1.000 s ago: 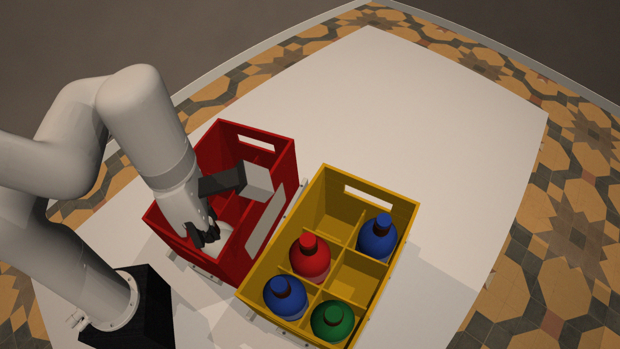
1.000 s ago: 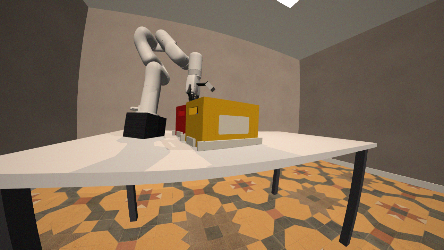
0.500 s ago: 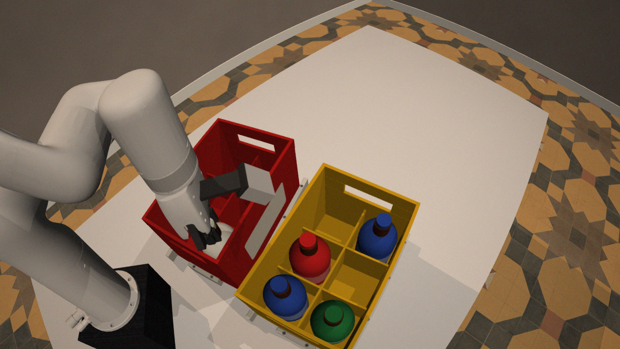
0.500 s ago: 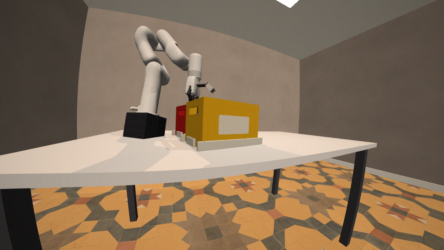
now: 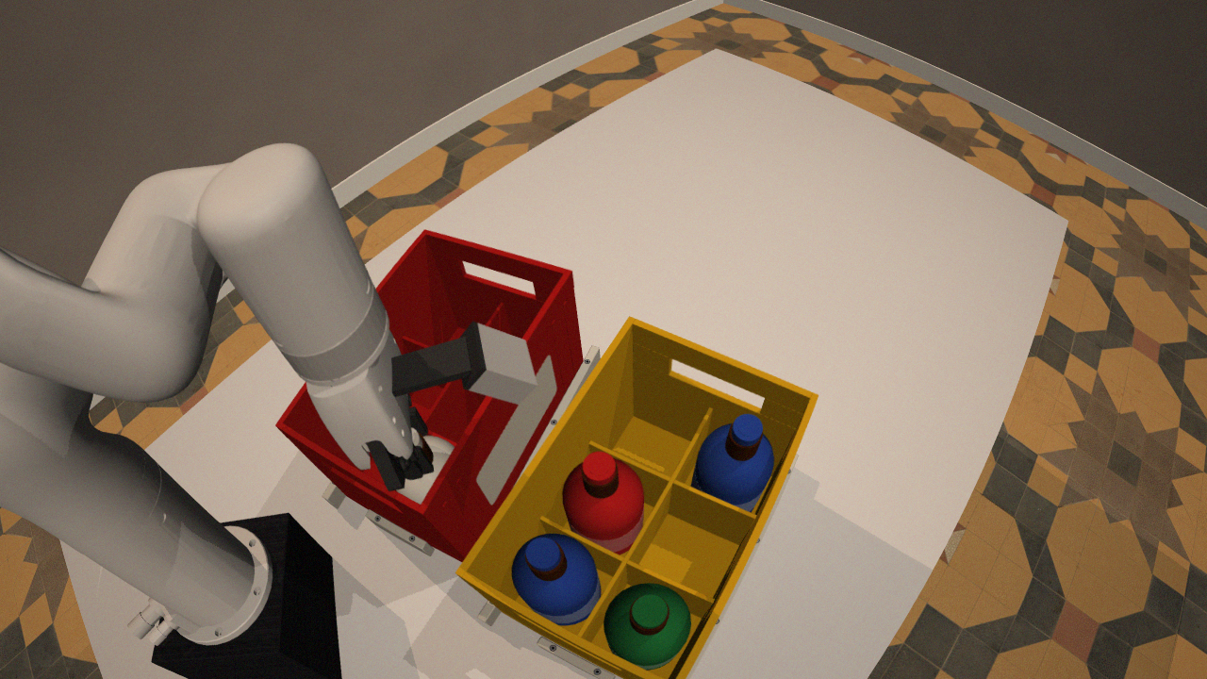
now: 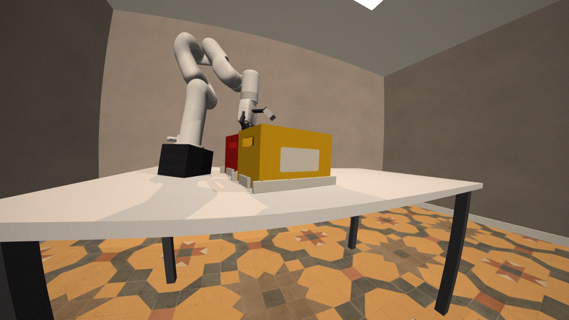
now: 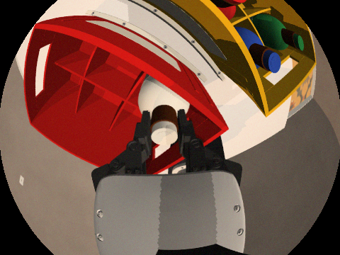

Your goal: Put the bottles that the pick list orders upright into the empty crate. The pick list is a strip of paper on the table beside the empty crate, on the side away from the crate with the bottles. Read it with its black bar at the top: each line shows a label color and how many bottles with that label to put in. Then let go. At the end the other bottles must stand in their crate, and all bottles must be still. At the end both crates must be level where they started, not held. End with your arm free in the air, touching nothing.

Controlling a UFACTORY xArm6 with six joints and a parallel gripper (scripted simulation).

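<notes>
Right now the white bottle is 70 mm below my hand. From my hand the other things lie so: yellow crate 190 mm to the right, 90 mm below, 80 mm ahead; red crate 90 mm below, 80 mm ahead, 60 mm to the left; red bottle 140 mm to the right, 80 mm below, 80 mm ahead.
</notes>
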